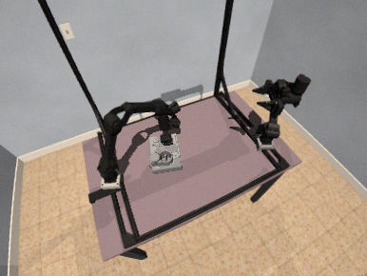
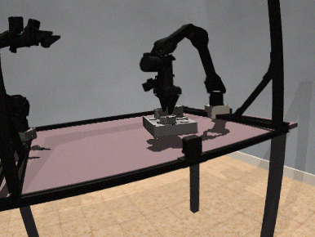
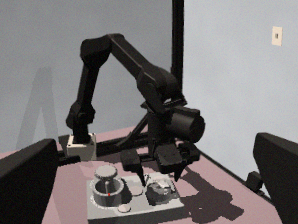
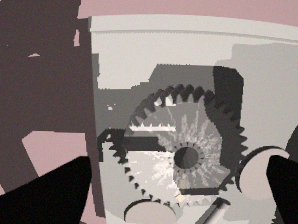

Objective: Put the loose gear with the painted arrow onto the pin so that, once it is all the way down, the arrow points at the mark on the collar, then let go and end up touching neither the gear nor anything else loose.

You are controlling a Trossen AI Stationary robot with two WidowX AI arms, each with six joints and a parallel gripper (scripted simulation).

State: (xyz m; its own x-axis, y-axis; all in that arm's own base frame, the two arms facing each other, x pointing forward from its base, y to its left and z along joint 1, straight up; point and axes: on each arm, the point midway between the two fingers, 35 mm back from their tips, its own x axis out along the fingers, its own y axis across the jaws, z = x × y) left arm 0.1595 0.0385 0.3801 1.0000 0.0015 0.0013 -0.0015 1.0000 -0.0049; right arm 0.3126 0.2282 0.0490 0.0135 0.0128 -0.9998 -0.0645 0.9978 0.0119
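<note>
The toothed gear lies 60 mm below my right hand. The rest, counted from my right hand: dark bolt-like piece: 80 mm to the right, 70 mm below, 10 mm ahead.
</note>
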